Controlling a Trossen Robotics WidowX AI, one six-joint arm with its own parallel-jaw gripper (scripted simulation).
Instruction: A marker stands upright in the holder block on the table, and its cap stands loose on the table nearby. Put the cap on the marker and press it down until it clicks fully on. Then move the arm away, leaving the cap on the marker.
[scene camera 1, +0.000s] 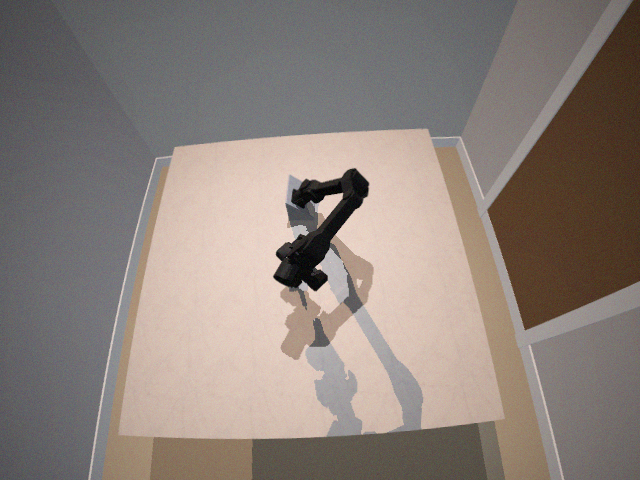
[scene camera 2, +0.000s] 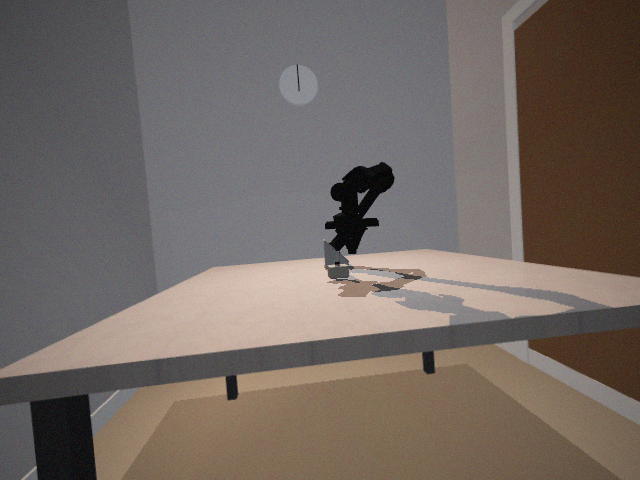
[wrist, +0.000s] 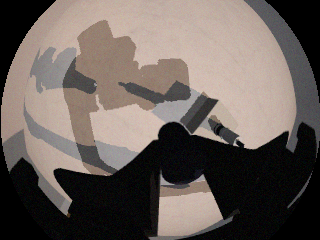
My gripper holds a dark cap.
My gripper also shows in the wrist view.
